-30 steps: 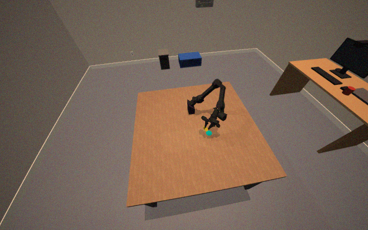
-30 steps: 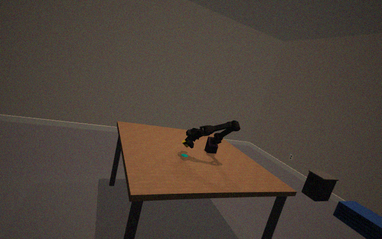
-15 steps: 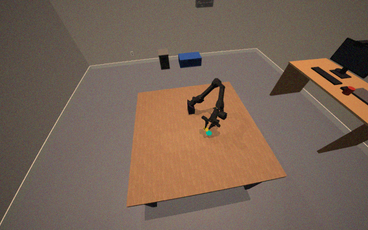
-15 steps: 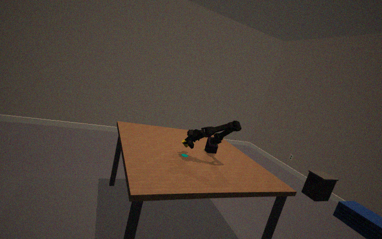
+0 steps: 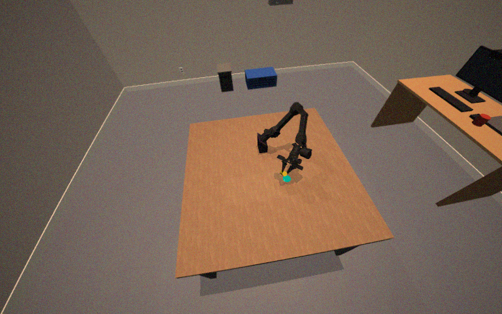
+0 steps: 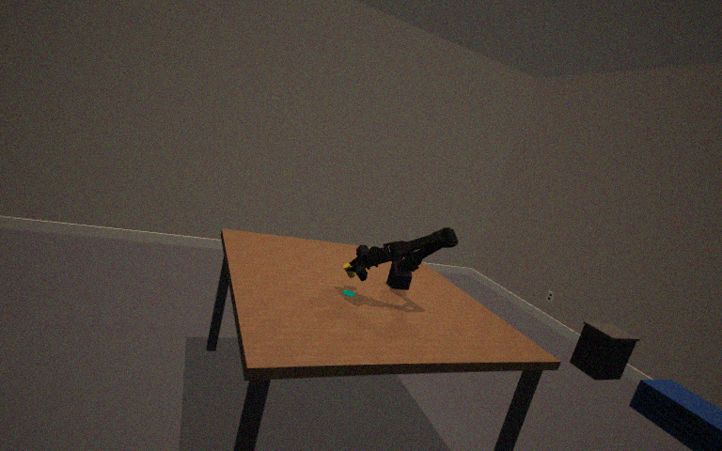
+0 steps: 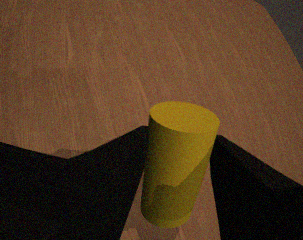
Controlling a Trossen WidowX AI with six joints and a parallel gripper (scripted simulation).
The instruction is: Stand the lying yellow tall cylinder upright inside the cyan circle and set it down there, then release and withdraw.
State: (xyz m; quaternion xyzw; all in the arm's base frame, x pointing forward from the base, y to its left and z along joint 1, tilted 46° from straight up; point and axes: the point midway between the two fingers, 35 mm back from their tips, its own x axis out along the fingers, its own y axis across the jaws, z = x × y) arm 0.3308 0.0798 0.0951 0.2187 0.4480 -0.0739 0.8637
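My gripper tip is 20 mm past the cyan circle, 40 mm to the right of it and 110 mm above it. Round my gripper tip: yellow tall cylinder (10 mm behind, 10 mm below).
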